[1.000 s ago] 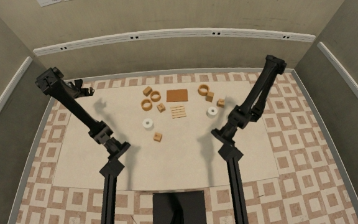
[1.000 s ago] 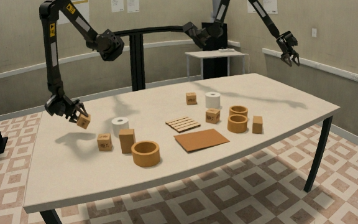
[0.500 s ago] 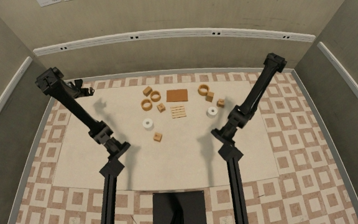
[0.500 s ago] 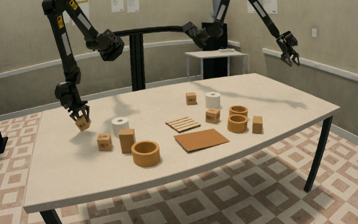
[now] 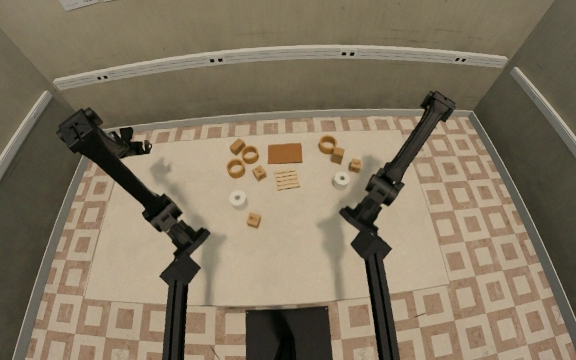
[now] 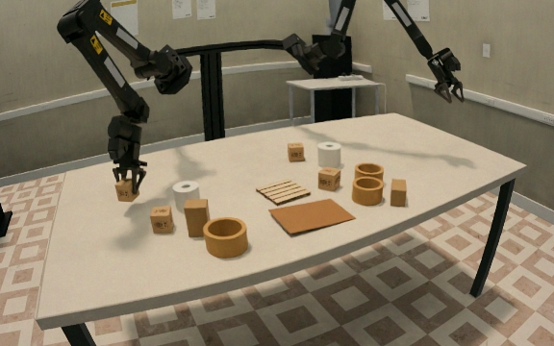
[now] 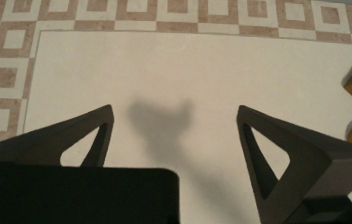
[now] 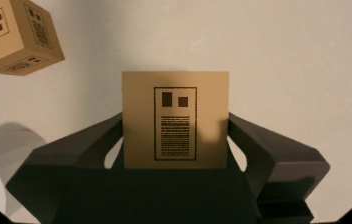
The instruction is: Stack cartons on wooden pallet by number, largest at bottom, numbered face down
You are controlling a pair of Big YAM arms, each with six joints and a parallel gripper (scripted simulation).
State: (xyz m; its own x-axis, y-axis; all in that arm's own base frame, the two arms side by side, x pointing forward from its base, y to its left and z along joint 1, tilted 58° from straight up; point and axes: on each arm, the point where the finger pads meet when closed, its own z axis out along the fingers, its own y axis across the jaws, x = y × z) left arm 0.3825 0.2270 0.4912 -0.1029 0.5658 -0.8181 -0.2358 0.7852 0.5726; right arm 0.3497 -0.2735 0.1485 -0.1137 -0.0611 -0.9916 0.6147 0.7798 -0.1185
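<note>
Right now my right hand is 19 cm short of the carton, 60 cm to the right of it and 4 cm above it. The rest, counted from my right hand: plain box 23 cm ahead, 15 cm to the left, 2 cm below.
</note>
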